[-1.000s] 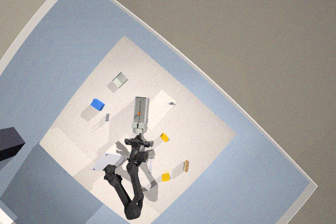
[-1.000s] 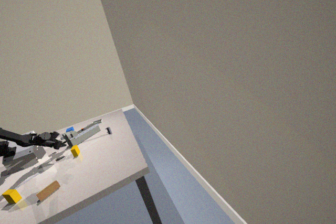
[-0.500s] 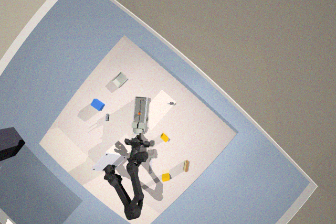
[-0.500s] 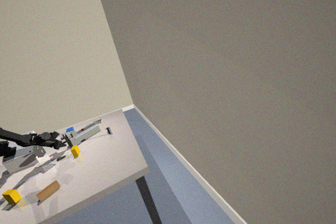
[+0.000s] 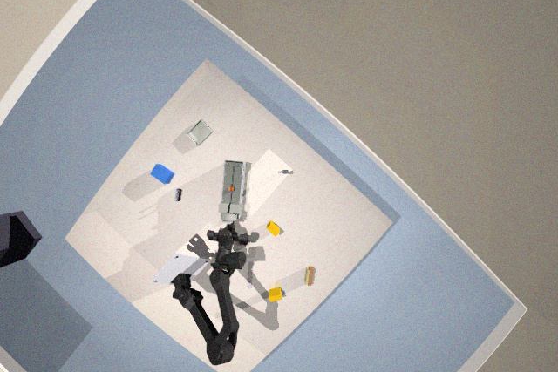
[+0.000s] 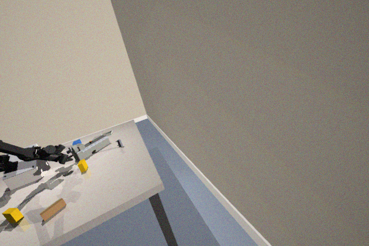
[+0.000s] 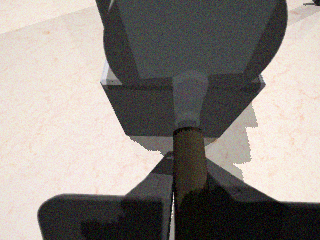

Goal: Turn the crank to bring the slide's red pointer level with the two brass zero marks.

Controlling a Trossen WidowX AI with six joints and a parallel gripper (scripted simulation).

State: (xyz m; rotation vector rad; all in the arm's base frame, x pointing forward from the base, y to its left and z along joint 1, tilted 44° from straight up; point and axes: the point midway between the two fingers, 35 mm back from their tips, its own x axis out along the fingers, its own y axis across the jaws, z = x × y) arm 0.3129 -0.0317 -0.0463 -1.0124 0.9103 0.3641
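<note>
My gripper tip is now 3 cm below the dark brown crank handle, 1 cm to the left of it and 1 cm past it. From my gripper tip the other things lie so: blue block (41 cm to the left, 10 cm behind, 1 cm below); then crank (4 cm above); then red pointer (12 cm ahead, 11 cm to the left, 5 cm above).
</note>
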